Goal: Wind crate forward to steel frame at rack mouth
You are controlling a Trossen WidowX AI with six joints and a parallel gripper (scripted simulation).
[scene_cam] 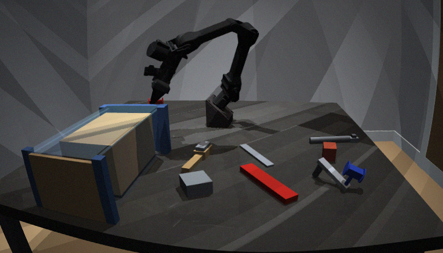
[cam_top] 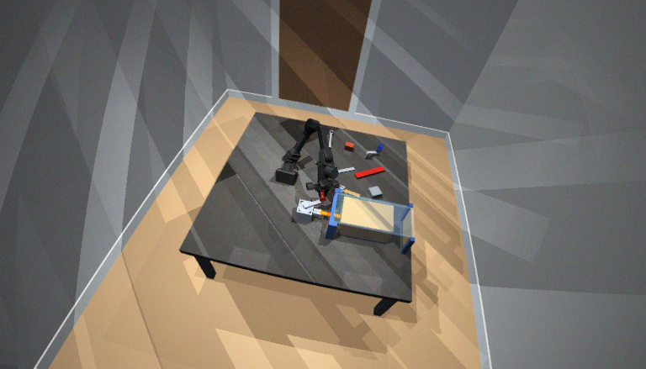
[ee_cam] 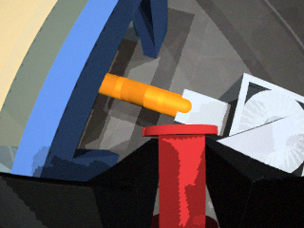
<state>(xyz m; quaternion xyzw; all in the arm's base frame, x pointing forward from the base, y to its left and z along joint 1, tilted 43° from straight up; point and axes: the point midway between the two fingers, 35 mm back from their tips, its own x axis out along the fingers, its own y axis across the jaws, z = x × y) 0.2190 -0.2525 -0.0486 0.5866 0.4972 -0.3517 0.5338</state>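
Now: gripper tip 110 mm past the grey winch, 110 mm above it and 40 mm to the left of it. From my gripper tip the other things lie so: clear-panelled cubby (310 mm ahead, 80 mm to the right, 30 mm below); red spool-shaped grip (20 mm to the left, 10 mm below); wooden-handled tool (180 mm to the left, 160 mm ahead, 130 mm below).
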